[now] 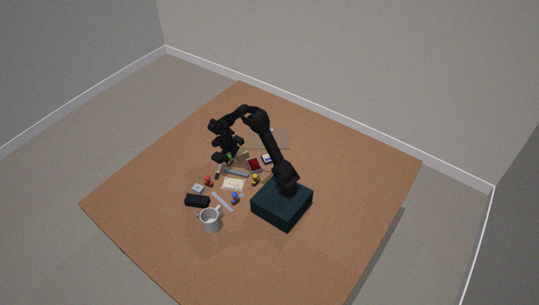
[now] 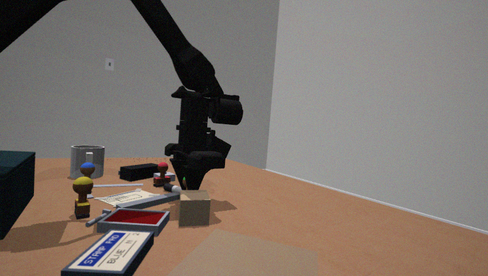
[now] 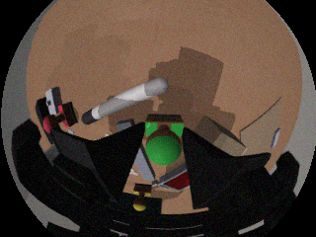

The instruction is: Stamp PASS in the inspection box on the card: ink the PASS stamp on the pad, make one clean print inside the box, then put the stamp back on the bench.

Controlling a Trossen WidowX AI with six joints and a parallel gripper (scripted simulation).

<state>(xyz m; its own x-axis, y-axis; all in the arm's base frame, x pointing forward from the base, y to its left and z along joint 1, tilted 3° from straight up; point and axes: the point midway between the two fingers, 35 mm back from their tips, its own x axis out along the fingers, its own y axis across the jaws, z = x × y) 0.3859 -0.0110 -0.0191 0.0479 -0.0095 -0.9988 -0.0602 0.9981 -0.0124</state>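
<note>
My gripper tip is 110 mm past the red ink pad, 70 mm to the left of it and 20 mm above it. Also, from my gripper tip: tan block 10 mm behind, 70 mm to the right; green-knobbed stamp right at my gripper tip; grey bar 70 mm behind, 30 mm to the left, 20 mm below.
</note>
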